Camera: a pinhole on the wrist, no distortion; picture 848 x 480 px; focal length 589.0 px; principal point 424.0 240.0 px. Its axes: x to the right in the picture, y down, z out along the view. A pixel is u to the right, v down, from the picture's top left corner.
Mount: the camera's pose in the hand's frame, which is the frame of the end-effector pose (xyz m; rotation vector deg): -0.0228 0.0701 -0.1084 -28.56 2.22 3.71
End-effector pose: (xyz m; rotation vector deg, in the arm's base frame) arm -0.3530 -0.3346 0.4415 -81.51 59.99 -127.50
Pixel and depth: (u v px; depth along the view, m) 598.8 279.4 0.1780
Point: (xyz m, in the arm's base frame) -0.3555 -0.4867 0.3526
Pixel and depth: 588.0 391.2 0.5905
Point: -0.1951 -0.8971 0.2636
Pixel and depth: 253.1 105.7 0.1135
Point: -0.3374 -0.3754 0.3377
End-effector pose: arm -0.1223 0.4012 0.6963 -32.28 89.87 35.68
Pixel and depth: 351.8 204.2 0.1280
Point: -0.1972 0.4973 0.7386
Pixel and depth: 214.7 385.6 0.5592
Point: -0.1699 0.9511 0.9232
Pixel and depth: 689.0 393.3 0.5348
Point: -0.2487 0.9317 0.4907
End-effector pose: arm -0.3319 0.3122 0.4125 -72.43 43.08 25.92
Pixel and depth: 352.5 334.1 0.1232
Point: -0.4585 0.3454 0.3386
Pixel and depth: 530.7 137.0 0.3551
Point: -0.3660 0.5772 0.2715
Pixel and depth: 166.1 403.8 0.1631
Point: -0.5175 0.3858 0.3566
